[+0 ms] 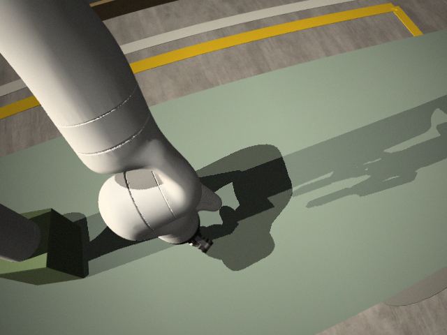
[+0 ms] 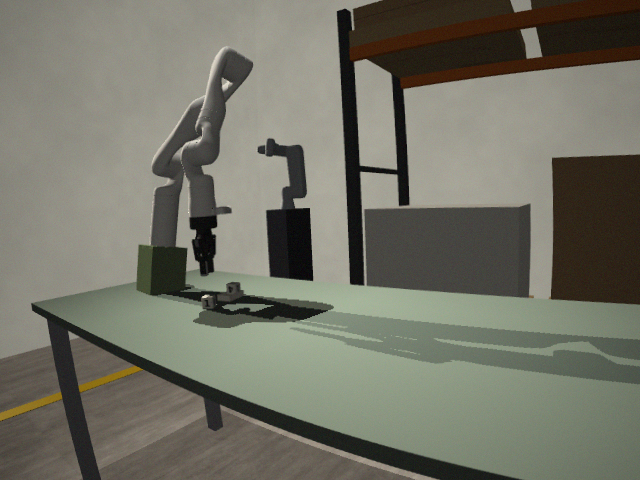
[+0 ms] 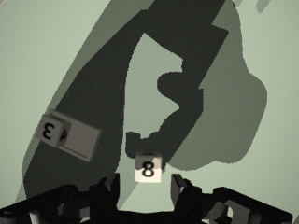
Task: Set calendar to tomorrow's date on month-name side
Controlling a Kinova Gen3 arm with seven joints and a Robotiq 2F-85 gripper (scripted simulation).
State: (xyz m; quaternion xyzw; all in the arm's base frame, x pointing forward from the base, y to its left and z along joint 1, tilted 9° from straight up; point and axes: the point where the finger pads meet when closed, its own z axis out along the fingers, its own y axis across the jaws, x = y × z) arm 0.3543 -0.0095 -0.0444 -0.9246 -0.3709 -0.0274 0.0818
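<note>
Now: hand 90 mm above the white cube. Also, from my hand: white tray 50 mm behind, 100 mm to the left, 100 mm below.
</note>
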